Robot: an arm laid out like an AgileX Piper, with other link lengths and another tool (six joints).
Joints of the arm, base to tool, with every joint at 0 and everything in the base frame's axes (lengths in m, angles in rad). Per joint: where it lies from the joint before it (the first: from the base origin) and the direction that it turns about. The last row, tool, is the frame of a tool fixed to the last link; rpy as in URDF.
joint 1: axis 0 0 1 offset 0 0 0.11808
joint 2: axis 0 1 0 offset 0 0 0
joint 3: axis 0 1 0 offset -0.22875 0 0.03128
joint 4: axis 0.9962 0 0.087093 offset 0.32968 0 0.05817
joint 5: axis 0 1 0 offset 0 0 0
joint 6: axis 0.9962 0 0.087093 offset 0.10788 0 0.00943
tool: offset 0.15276 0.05 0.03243 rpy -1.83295 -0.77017 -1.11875
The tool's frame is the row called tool.
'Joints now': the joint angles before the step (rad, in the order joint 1, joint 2, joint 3, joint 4, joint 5, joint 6). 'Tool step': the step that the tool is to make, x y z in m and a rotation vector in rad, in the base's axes. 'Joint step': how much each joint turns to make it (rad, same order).
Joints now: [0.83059, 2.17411, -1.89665, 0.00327, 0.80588, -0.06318]
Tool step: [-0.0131, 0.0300, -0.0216, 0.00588, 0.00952, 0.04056]
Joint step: [0.04215, 0.10479, -0.09070, 0.01183, -0.01223, -0.00099]
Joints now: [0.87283, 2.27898, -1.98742, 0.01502, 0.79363, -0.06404]
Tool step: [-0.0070, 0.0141, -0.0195, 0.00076, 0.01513, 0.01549]
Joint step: [0.01840, 0.06820, -0.04817, 0.01248, -0.01100, 0.00003]
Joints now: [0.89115, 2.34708, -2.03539, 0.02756, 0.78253, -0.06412]
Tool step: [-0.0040, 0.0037, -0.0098, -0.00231, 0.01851, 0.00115]
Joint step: [0.00483, 0.02734, -0.01694, 0.01274, 0.00298, 0.00103]
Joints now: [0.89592, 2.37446, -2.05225, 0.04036, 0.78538, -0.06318]
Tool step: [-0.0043, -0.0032, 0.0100, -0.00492, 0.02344, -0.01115]
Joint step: [-0.00047, -0.02134, -0.00256, 0.00864, 0.04204, 0.01238]
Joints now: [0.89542, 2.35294, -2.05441, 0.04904, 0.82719, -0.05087]
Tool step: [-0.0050, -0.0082, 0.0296, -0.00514, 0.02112, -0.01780]
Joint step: [-0.00292, -0.06025, -0.00140, 0.00194, 0.07818, 0.02125]
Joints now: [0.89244, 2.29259, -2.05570, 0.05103, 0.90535, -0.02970]
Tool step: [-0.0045, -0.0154, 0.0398, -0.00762, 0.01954, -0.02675]
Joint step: [-0.00923, -0.08216, -0.00147, -0.00290, 0.10094, 0.02612]
